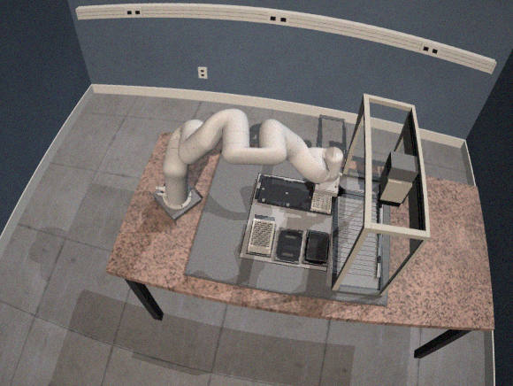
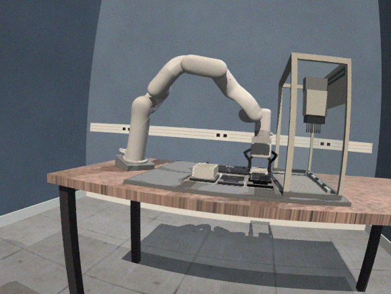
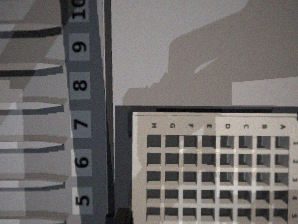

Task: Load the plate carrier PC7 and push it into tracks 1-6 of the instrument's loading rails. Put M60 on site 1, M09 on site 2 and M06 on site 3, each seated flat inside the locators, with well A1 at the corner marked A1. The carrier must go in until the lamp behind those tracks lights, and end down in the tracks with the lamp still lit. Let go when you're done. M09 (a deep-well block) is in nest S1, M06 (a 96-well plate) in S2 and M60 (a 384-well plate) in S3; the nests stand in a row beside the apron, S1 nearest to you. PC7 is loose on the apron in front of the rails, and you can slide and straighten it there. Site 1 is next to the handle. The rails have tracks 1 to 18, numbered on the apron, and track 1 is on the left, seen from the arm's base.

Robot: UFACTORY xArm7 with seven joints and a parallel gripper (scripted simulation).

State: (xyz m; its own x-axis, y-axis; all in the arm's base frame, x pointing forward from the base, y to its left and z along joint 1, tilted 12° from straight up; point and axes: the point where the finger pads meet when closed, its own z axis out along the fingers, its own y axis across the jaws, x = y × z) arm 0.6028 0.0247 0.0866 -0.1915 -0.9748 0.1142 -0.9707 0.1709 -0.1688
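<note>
Right now my hand is 10 mm above the white 96-well plate M06. Also, from my hand: dark plate carrier PC7 (110 mm behind, 20 mm to the left, 10 mm below); dark 384-well plate M60 (40 mm behind, 230 mm to the right, 10 mm below); nest S3 (40 mm behind, 230 mm to the right, 20 mm below).
</note>
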